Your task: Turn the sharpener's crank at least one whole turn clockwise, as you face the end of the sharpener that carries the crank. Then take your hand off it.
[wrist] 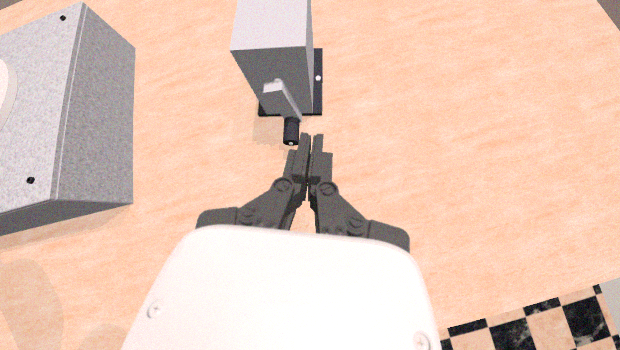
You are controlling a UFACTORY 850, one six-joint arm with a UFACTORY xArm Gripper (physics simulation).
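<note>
The sharpener point(280, 65) is a grey box on a black base plate point(318, 95) at the top middle. Its end with the crank faces the gripper. The crank arm point(286, 97) is light grey and slants down and to the right from its upper end. A black handle point(291, 131) sticks out from its lower end towards the camera. My gripper point(312, 148) is shut and empty. In the picture its fingertips are just right of and below the handle's end; the fingers do not hold it. How far above or in front of the handle they are, I cannot tell.
A large speckled grey box point(102, 120) with a sloping face and a pale round part point(6, 95) stands at the left on the wooden table top point(450, 150). A black and tan checkered board point(545, 325) lies at the lower right.
</note>
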